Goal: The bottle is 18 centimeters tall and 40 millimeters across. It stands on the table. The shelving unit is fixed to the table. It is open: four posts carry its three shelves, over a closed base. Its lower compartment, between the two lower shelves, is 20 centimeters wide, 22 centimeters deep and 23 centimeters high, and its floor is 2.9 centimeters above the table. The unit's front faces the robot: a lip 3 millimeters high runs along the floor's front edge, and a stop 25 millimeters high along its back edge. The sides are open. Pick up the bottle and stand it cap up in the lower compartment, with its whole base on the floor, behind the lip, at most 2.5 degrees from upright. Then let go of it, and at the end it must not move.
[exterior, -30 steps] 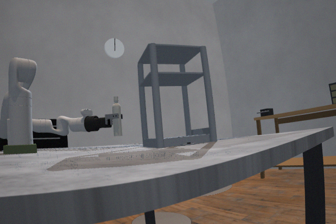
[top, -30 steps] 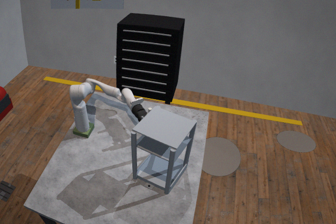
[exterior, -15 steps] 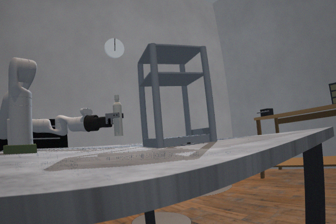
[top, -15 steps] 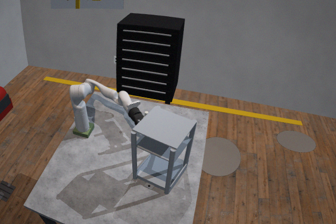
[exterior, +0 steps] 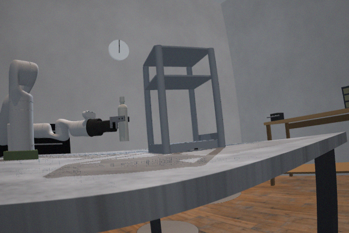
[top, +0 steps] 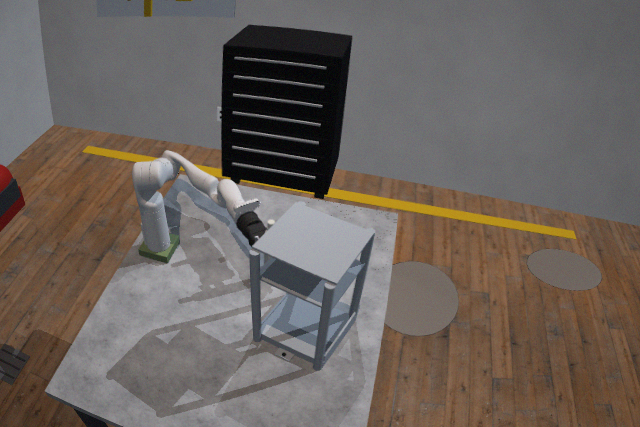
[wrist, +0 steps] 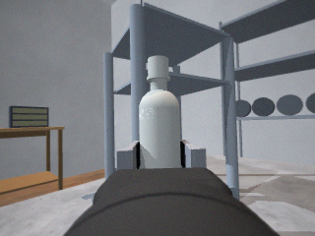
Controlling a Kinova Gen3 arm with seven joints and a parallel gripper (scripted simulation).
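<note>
Right now the grey shelving unit is 19 cm ahead of my hand, 16 cm to the right of it and 4 cm above it. From my hand the other things lie so: bottle: 3 cm above.
</note>
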